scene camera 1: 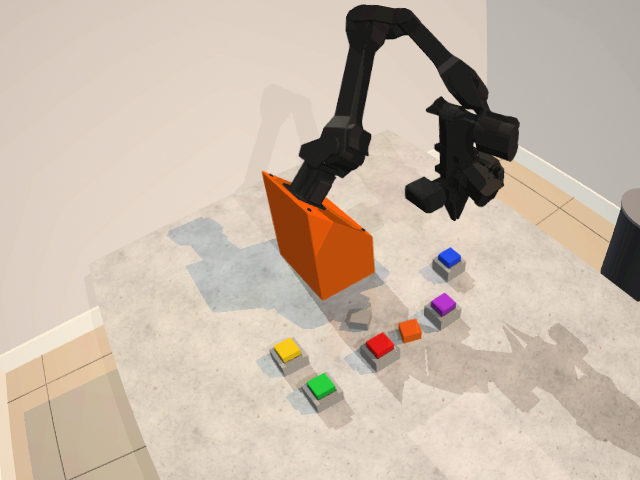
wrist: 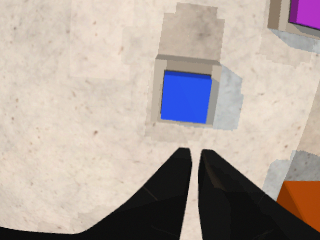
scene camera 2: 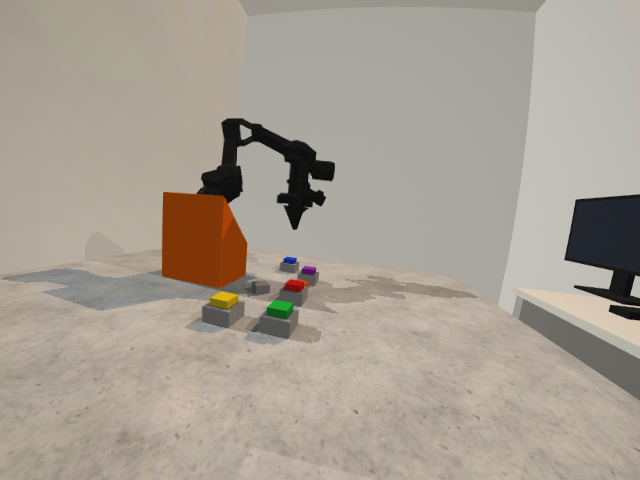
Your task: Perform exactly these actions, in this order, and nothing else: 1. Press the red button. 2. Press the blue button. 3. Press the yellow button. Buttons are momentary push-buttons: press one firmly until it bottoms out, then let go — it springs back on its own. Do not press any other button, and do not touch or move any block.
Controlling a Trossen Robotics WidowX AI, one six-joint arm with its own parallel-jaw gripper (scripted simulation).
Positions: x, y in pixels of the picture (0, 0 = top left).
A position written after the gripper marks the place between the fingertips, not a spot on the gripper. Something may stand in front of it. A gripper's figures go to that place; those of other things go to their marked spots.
Labels:
The gripper (wrist: 193, 159) is 0.10 m from the lens. A blue button (wrist: 185, 98) is 0.18 m from the lens.

